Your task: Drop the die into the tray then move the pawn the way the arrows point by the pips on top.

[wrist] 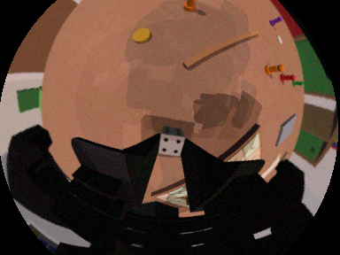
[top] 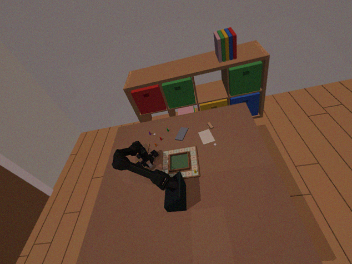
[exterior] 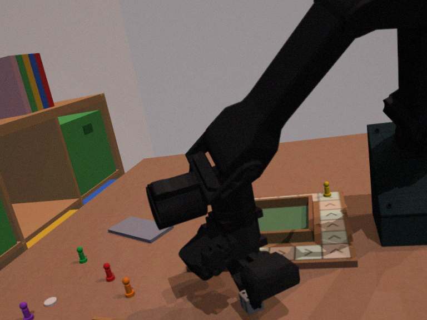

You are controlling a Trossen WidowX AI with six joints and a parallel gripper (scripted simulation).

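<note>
Right now the yellow pawn is 360 mm to the right of my gripper tip, 110 mm behind it and 20 mm above it. From my gripper tip the other things lie so: white die: right at my gripper tip; red pawn: 280 mm ahead, 60 mm to the right, 10 mm above; green tray floor: 240 mm to the right.
</note>
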